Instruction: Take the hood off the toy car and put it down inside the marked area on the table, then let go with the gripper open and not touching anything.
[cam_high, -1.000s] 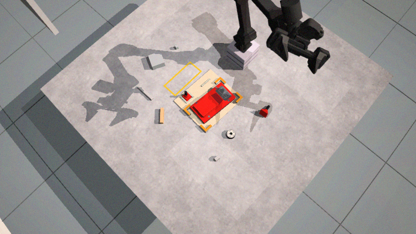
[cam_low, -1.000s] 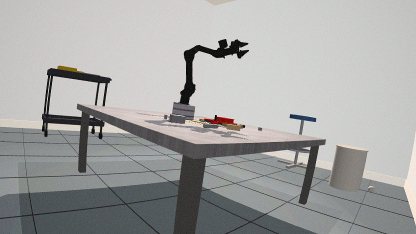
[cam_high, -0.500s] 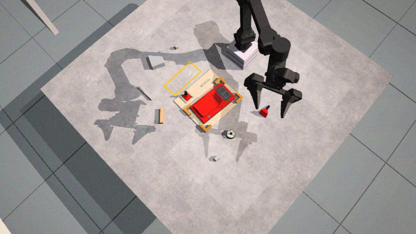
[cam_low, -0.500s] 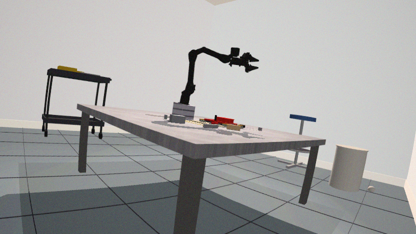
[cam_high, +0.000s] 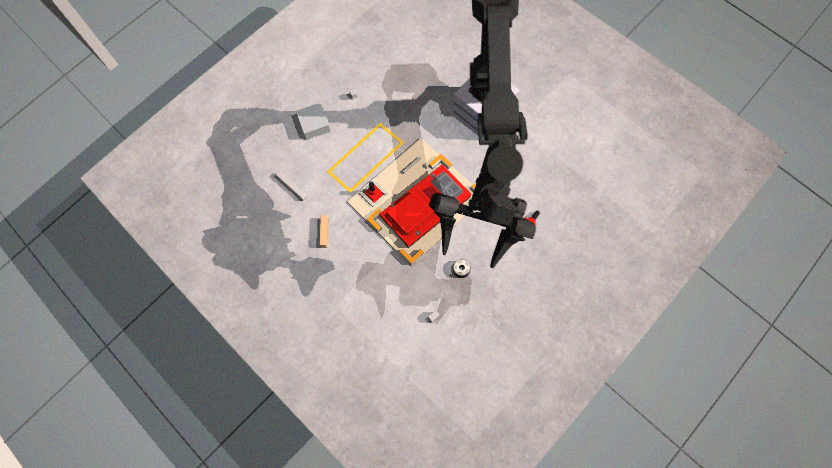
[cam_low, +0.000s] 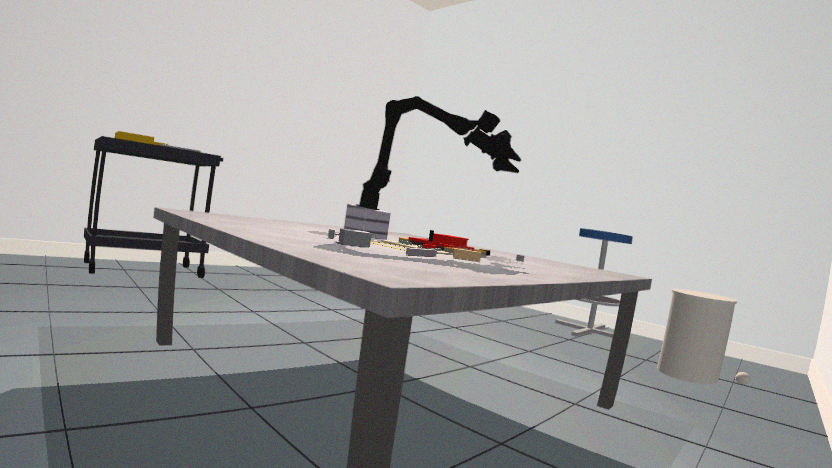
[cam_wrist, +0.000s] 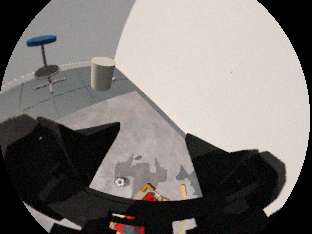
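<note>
Now: gripper tip 80 mm past the red hood, 230 mm to the left of it and 280 mm above it. Also, from my gripper tip: wooden block (100 mm ahead, 360 mm to the right, 310 mm below); grey bar (70 mm ahead, 500 mm to the right, 310 mm below).
</note>
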